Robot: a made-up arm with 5 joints.
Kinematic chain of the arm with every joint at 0, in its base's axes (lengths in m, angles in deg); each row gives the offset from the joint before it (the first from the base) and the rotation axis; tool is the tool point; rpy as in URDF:
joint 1: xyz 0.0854 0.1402 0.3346 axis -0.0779 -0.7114 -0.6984
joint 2: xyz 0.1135 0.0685 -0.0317 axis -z
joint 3: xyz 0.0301 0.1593 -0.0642 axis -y
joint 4: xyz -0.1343 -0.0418 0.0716 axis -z
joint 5: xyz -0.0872 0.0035 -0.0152 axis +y
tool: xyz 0.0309 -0.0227 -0.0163 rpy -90 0 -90
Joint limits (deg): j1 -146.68..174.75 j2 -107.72..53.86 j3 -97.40..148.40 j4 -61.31..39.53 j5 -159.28..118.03
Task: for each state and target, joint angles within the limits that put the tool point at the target. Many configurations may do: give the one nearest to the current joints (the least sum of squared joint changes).
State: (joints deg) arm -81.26 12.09 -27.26 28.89 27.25
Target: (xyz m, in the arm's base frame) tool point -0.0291 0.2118 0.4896
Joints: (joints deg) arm -97.76 0.32 -24.18 28.50 30.83
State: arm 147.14 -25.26 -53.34 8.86 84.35
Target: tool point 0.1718 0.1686 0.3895
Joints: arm 167.49 -25.39 -26.17 -7.75 74.81
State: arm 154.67 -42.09 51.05 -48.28 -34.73
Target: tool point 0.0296 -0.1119 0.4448
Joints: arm 174.75 -49.98 102.95 -60.24 -65.17
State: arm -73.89 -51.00 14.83 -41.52 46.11
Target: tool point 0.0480 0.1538 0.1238
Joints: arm -28.26 -65.10 51.68 -56.59 53.31
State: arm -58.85 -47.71 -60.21 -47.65 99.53
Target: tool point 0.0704 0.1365 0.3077
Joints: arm -60.34 -41.27 -13.87 -60.49 91.26
